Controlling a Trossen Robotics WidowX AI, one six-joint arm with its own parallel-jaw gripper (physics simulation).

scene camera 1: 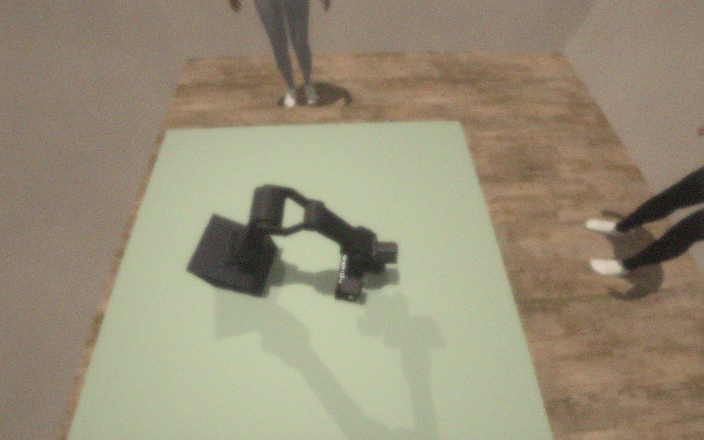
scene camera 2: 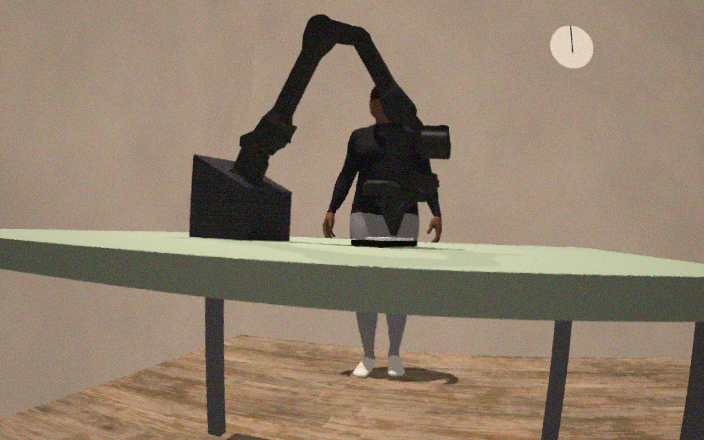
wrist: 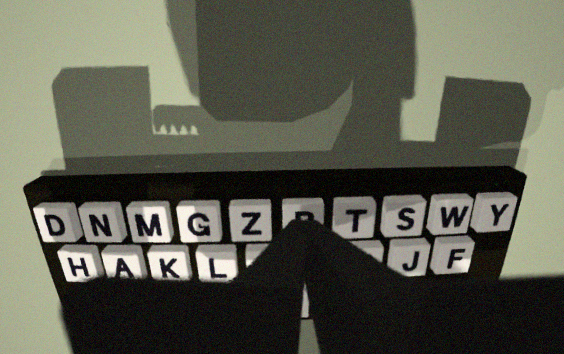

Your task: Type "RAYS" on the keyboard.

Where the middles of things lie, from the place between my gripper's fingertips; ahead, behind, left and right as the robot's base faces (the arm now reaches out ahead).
My hand is 10 mm above the r key [wrist: 292, 208]. From my hand the other things lie so: y key [wrist: 493, 211] (70 mm to the right, 30 mm behind, 10 mm below); then s key [wrist: 402, 215] (40 mm to the right, 10 mm below, 10 mm behind).
